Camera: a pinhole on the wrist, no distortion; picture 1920 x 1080 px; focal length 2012.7 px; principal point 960.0 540.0 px. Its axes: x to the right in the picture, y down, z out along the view. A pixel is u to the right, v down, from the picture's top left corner.
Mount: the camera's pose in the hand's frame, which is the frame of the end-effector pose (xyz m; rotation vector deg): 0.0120 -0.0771 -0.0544 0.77 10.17 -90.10
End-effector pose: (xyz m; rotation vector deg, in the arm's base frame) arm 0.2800 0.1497 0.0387 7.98 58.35 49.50
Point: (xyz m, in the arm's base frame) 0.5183 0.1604 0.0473
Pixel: 1080 688
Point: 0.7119 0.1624 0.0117
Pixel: 1558 909
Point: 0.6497 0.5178 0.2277
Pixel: outside the picture
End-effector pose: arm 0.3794 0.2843 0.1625 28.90 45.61 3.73
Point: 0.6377 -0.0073 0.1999
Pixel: 1376 716
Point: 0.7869 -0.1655 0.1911
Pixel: 1600 852
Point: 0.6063 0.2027 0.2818
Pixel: 123 640
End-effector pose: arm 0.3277 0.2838 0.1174 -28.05 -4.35 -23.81
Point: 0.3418 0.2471 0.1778
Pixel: 103 881
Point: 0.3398 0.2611 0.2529
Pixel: 664 701
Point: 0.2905 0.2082 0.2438
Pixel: 1532 386
